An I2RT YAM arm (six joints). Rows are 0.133 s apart.
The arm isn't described. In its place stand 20 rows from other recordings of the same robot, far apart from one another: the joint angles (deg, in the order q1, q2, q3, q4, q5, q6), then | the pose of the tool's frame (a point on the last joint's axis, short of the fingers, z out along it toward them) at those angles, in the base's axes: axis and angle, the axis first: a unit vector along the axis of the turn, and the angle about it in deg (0 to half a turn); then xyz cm.
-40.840 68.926 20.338 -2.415 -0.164 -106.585 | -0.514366 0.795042 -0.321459 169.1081 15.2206 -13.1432 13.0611
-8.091 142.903 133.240 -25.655 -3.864 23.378 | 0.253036 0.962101 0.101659 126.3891 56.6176 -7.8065 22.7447
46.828 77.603 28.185 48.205 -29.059 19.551 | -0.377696 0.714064 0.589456 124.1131 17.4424 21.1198 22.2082
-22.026 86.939 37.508 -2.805 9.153 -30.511 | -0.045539 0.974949 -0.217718 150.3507 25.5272 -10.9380 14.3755
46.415 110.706 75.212 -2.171 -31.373 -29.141 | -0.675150 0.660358 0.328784 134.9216 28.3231 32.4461 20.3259
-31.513 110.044 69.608 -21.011 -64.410 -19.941 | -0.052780 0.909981 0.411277 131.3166 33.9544 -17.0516 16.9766
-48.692 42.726 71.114 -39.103 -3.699 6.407 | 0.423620 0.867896 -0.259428 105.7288 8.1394 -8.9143 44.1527
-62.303 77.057 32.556 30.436 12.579 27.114 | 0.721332 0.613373 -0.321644 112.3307 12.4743 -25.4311 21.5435
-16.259 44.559 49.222 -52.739 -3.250 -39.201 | -0.207096 0.966538 -0.151375 141.6013 13.9183 -3.8489 29.6951
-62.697 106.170 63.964 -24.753 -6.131 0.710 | 0.515309 0.854975 -0.058944 157.1667 16.7649 -31.6484 14.6242
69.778 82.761 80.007 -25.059 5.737 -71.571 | -0.931579 0.358652 -0.059404 117.9977 11.7791 30.9473 37.2501
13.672 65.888 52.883 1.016 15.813 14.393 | 0.117807 0.991152 0.061155 101.7925 26.4893 5.4453 33.5308
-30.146 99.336 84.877 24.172 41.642 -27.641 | 0.332240 0.695823 -0.636747 118.0262 34.6306 -22.8473 38.7903
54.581 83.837 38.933 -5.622 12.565 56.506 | 0.054776 0.972293 0.227259 148.0939 16.6660 22.0986 16.1580
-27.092 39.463 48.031 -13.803 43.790 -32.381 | 0.240216 0.762038 -0.601327 132.0341 12.1245 -8.9695 36.8029
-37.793 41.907 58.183 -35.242 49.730 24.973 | 0.678474 0.575672 -0.456371 121.8981 8.8954 -10.3356 38.4564
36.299 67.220 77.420 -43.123 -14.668 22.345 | -0.178199 0.918394 0.353266 138.0188 18.7530 14.8935 40.0408
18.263 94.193 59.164 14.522 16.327 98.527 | 0.638018 0.620133 0.456474 133.4641 35.9885 10.8224 24.7407
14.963 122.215 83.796 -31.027 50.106 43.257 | 0.310031 0.900832 -0.303946 139.7696 41.6650 8.3081 14.0956
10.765 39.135 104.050 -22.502 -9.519 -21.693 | -0.448963 0.884093 -0.129663 48.7415 -5.4828 -0.4431 60.1043
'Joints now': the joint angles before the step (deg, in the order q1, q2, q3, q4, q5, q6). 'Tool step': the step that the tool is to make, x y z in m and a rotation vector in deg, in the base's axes. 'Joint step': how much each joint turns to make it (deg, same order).
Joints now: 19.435, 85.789, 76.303, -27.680, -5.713, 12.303
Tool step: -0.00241, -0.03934, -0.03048, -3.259, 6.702, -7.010
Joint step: -6.244, -1.146, -5.541, -2.986, 1.399, -0.436
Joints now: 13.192, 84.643, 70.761, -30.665, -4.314, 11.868
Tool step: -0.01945, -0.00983, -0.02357, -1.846, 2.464, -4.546
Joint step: -0.535, -3.682, -7.716, 1.305, 3.687, 2.014
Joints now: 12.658, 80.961, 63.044, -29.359, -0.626, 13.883
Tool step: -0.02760, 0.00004, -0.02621, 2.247, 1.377, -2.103
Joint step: 1.314, -5.189, -9.846, 3.864, 0.450, 4.212
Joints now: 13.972, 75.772, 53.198, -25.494, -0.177, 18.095
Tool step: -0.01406, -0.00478, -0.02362, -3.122, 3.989, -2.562
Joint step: 0.180, -1.064, -4.936, -0.778, 3.334, 0.800
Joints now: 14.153, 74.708, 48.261, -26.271, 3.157, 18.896
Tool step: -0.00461, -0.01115, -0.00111, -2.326, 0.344, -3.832
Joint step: -1.754, -1.314, -0.974, -1.238, 2.994, 0.355
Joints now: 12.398, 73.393, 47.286, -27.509, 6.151, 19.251
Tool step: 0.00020, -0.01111, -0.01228, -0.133, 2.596, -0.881
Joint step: -2.642, 1.047, -1.489, 0.081, -1.315, -1.233
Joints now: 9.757, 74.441, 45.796, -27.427, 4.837, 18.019
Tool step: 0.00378, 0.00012, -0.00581, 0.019, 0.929, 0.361
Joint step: -0.177, 1.579, -0.005, 0.700, -0.443, -0.353
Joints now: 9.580, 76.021, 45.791, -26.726, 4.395, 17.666
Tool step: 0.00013, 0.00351, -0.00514, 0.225, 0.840, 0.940
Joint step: 0.702, 0.792, -0.436, 0.440, -0.437, -0.002
